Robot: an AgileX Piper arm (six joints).
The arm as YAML. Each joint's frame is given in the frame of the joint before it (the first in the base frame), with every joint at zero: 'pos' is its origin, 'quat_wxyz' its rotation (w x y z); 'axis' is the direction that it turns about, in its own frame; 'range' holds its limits. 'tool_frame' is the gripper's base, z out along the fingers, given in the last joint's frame.
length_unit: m
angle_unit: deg
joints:
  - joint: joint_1
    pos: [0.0, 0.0, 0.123]
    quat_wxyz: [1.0, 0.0, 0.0, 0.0]
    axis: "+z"
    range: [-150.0, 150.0]
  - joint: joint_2
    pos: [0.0, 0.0, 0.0]
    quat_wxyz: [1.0, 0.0, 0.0, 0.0]
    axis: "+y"
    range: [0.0, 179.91]
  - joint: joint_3
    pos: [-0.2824, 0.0, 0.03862]
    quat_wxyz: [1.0, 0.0, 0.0, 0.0]
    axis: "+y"
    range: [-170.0, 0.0]
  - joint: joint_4
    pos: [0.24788, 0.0, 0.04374]
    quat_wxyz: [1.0, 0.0, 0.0, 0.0]
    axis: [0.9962, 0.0, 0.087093]
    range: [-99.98, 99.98]
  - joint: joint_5
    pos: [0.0, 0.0, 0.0]
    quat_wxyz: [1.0, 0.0, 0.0, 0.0]
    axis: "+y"
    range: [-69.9, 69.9]
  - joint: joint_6
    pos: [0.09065, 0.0, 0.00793]
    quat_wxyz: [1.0, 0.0, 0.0, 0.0]
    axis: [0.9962, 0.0, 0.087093]
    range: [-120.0, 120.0]
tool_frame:
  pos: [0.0, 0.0, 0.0]
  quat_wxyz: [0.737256, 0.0, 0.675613, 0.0]
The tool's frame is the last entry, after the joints.
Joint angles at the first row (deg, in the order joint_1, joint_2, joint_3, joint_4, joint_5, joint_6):
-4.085 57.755 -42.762 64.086 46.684 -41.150
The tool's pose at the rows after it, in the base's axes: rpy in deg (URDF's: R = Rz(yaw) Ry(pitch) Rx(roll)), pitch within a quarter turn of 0, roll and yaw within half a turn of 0; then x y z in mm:
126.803 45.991 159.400 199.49 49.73 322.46
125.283 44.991 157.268 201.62 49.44 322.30
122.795 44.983 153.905 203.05 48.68 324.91
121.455 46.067 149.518 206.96 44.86 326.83
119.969 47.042 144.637 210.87 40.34 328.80
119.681 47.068 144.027 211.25 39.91 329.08
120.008 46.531 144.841 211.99 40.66 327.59
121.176 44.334 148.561 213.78 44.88 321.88
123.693 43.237 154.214 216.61 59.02 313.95
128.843 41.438 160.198 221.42 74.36 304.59
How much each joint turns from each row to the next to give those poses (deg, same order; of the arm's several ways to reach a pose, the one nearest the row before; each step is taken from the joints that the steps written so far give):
2.133 1.033 -0.501 1.043 -3.499 0.060
0.007 0.360 -0.001 0.944 -0.625 0.777
0.001 -0.128 0.002 1.903 -1.380 -0.001
0.001 0.000 0.000 1.094 -3.582 -0.129
-0.001 0.001 -0.001 1.078 -3.909 0.000
0.000 -0.001 0.002 0.222 -0.387 -0.001
0.000 0.363 -0.002 -0.002 0.622 0.001
0.218 1.335 0.001 -0.105 2.871 -0.003
3.939 1.868 -0.001 -1.118 -0.265 0.114
4.996 2.502 -0.820 -5.685 -2.133 4.758

